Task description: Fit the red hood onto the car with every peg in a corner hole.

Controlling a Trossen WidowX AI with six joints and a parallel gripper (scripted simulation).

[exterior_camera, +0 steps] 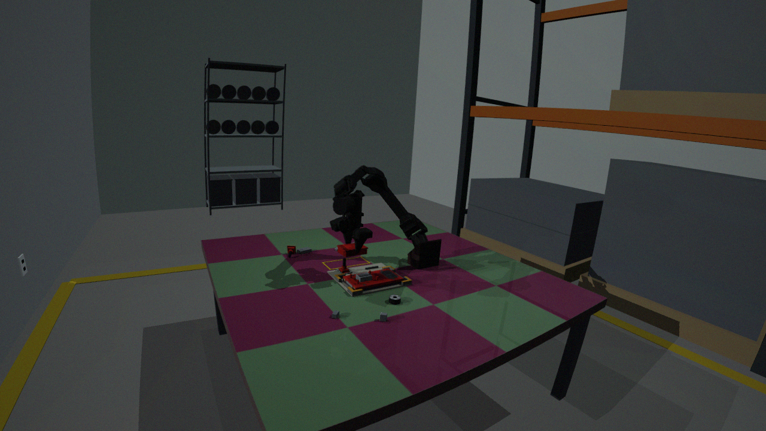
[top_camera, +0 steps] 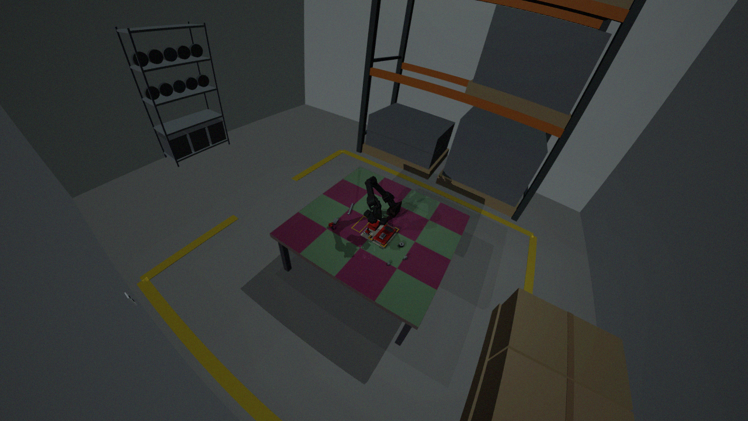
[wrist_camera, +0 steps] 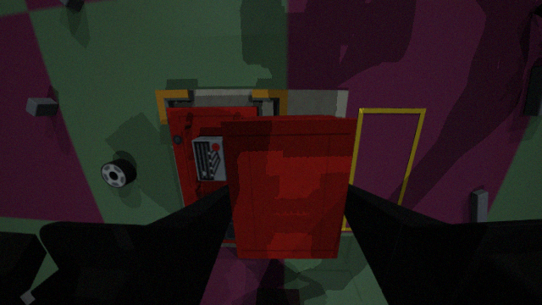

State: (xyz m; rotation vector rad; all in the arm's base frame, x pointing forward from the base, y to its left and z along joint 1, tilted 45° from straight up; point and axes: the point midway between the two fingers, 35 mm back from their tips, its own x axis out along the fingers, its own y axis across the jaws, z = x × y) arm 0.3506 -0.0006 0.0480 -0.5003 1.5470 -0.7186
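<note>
The grey engine block lies 90 mm to the left of my gripper tip and 90 mm below it. Round my gripper tip: red hood (10 mm above); black wheel (10 mm behind, 250 mm to the left, 100 mm below); jig (40 mm behind, 60 mm to the left, 100 mm below).
</note>
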